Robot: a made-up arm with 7 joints.
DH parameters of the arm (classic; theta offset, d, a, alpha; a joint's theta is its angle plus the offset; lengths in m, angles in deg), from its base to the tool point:
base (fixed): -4.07 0 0 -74.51
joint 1: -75.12 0.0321 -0.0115 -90
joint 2: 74 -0.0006 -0.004 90
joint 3: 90 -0.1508 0.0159 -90
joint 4: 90 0.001 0.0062 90
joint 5: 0 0.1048 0 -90
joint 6: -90 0 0.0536 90
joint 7: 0 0.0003 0 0
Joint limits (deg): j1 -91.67..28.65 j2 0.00..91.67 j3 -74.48..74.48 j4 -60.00..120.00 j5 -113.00..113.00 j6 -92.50..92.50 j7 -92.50..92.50
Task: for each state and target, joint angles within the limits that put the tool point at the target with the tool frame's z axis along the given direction. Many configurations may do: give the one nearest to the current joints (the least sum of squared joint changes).
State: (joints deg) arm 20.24 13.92 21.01 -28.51 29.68 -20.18 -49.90
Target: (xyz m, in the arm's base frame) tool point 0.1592 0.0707 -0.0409 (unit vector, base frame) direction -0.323 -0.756 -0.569
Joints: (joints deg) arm -20.10 34.49 12.05 -31.14 74.42 -25.28 -49.90
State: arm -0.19 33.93 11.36 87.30 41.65 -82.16 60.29
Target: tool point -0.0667 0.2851 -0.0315 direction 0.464 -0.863 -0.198
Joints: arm 28.43 84.43 4.21 112.20 43.89 -91.28 60.29
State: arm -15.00 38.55 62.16 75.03 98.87 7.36 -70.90
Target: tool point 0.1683 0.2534 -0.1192 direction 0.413 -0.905 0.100
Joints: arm -36.65 45.41 57.37 60.34 86.85 -34.38 -70.90
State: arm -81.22 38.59 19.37 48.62 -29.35 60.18 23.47
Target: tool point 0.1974 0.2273 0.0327 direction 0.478 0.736 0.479
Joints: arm -84.55 68.88 33.83 62.74 -34.22 88.53 23.47
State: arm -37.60 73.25 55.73 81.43 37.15 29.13 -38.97
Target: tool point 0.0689 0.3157 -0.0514 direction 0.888 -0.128 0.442
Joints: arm -14.76 56.84 60.91 39.29 41.82 21.81 -38.97
